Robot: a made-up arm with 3 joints. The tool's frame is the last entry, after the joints. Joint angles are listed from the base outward. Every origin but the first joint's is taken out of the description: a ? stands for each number. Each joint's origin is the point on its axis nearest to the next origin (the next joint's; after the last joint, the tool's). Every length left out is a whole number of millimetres.
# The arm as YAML. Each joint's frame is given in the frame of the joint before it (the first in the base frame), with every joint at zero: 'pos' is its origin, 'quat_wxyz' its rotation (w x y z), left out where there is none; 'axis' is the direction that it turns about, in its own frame. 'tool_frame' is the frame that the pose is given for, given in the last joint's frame.
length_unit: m
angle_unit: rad
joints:
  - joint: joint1
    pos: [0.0, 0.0, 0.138]
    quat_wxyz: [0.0, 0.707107, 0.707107, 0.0]
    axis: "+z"
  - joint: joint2
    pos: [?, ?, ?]
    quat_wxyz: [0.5, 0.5, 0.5, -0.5]
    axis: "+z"
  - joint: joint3
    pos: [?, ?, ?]
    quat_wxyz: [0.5, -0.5, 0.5, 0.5]
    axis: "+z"
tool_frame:
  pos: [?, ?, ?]
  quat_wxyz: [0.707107, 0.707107, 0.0, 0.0]
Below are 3 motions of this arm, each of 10 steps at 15 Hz.
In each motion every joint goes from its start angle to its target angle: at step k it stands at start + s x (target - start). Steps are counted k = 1, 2, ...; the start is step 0. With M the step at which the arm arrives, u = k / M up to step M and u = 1 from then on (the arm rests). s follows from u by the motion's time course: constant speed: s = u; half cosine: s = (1 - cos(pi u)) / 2; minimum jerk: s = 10 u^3 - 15 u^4 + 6 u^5.
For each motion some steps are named. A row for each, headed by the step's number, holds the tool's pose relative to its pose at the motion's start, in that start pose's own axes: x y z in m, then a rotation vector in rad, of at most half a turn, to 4 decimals.
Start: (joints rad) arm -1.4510 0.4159 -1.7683
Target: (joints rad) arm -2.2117 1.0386 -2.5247
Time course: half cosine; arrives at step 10
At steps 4, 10:
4: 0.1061 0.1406 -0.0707 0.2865 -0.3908 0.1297
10: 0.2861 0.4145 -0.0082 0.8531 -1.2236 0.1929

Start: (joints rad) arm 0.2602 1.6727 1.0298
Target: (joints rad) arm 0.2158 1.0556 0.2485
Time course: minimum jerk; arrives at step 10
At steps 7, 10:
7: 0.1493 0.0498 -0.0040 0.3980 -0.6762 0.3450
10: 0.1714 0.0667 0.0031 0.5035 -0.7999 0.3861

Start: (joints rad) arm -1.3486 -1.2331 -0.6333
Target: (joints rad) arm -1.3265 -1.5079 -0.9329
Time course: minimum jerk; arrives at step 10
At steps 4, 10:
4: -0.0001 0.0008 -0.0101 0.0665 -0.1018 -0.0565
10: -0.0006 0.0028 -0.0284 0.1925 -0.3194 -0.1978

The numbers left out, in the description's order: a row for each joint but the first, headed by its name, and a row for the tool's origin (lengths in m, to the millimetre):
joint2: -0.193 0.321 0.0
joint3: 0.065 -0.216 0.0
tool: 0.014 0.114 0.0

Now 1 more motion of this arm.
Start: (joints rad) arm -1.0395 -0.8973 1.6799
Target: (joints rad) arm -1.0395 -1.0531 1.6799
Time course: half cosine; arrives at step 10
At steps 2, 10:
2: 0.0032 -0.0009 0.0004 -0.0016 0.0000 0.0148
10: 0.0341 -0.0072 0.0037 -0.0170 0.0000 0.1549

